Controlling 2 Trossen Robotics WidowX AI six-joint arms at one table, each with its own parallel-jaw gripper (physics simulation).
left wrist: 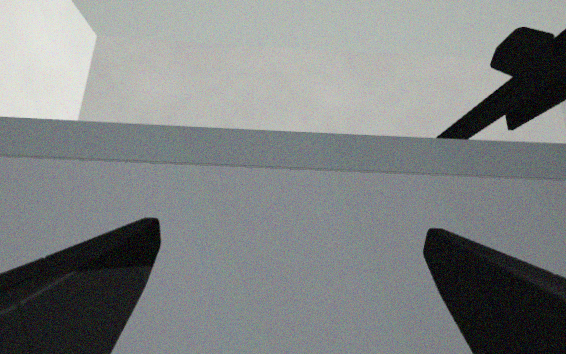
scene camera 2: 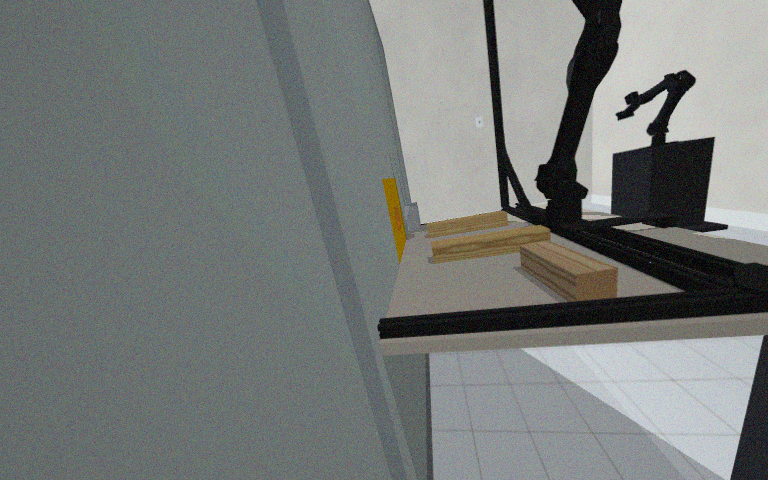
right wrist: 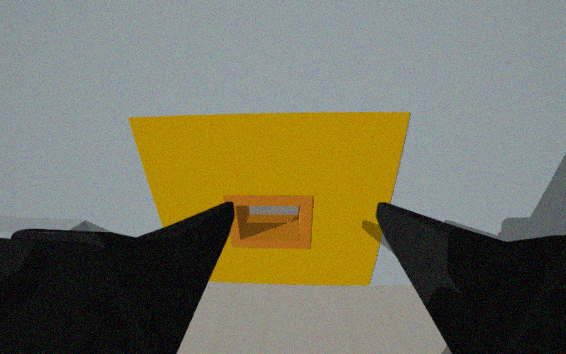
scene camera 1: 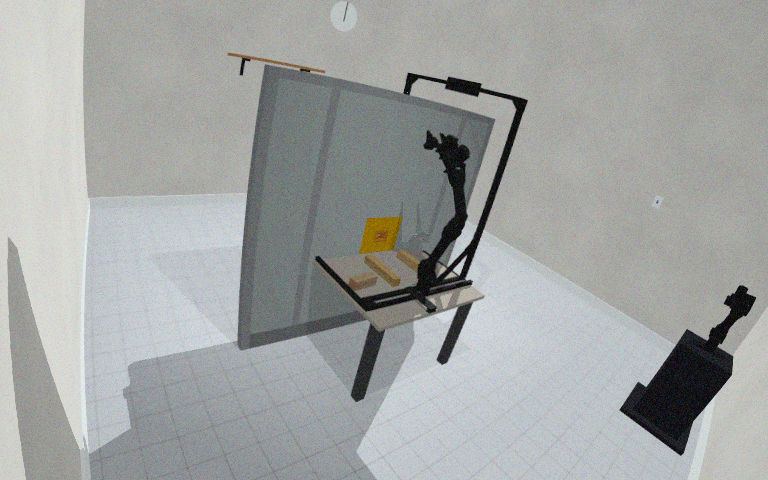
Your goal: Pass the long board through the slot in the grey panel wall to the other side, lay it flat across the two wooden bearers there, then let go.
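Places are measured from the left arm's base along level axes (x ahead, y left, z up), in millimetres.
Pixels of known places: left gripper, fingertip midpoint: [left wrist: 294,235] [scene camera 1: 434,131]; right gripper, fingertip midpoint: [right wrist: 304,209]; left arm's base, link origin: [scene camera 2: 564,221] [scene camera 1: 422,289].
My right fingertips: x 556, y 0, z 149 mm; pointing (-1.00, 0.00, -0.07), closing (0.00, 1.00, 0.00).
Observation:
Ahead of a thing's pixels: the offset from my right fingertips to its middle. "spot": to the spot under its first point.
The grey panel wall [scene camera 1: 283,198] [scene camera 2: 169,226] [left wrist: 290,210] [right wrist: 280,50] has a yellow plate @[spot: 124 mm back, 62 mm left, 3 mm up] [scene camera 1: 370,226] [scene camera 2: 390,195] [right wrist: 350,160] with an orange-rimmed slot @[spot: 71 mm back, 9 mm left, 60 mm down] [right wrist: 306,220]. Two parallel wooden bearers lie on the table: one bearer @[338 mm back, 101 mm left, 146 mm down] [scene camera 1: 382,270] [scene camera 2: 489,243] is nearer the middle, the other bearer @[332 mm back, 141 mm right, 146 mm down] [scene camera 1: 407,260] [scene camera 2: 467,224] is nearer the left arm. My left gripper [scene camera 1: 437,137] [left wrist: 294,235] is open and empty, high above the table, facing the wall near its top edge. My right gripper [right wrist: 304,209] is open and empty, facing the yellow plate. The long board does not show in these views.
A thick wooden block @[406 mm back, 271 mm left, 145 mm down] [scene camera 1: 363,281] [scene camera 2: 569,271] lies near the table's black edge rail @[spot: 368 mm back, 379 mm left, 162 mm down] [scene camera 1: 339,283] [scene camera 2: 509,322]. A black overhead frame [scene camera 1: 501,175] [scene camera 2: 494,84] stands beside the left arm. A separate black arm on a black box [scene camera 1: 679,379] [scene camera 2: 662,181] stands farther away.

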